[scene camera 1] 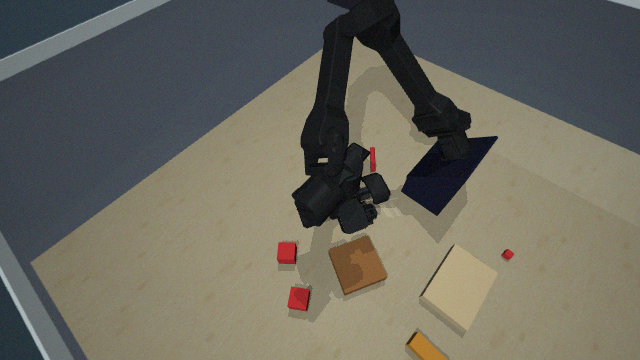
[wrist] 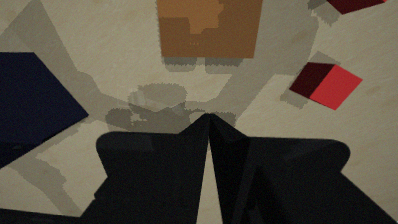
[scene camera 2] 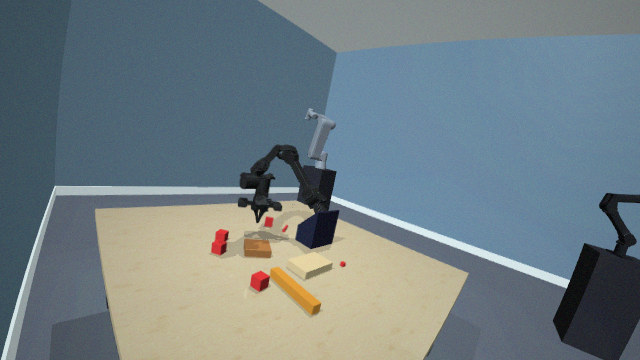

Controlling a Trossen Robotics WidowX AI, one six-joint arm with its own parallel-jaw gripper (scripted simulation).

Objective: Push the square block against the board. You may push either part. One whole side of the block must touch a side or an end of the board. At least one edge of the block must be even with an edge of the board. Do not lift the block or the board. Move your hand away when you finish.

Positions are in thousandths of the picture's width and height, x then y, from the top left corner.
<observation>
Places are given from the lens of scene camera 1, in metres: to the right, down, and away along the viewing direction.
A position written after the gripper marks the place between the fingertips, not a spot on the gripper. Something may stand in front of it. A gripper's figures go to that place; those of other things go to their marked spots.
gripper (scene camera 1: 534,599): 0.05, 0.08, 0.64
cream board (scene camera 1: 716,799): 0.30, 0.23, 0.60
square brown block (scene camera 1: 559,738): 0.09, 0.20, 0.63
</observation>
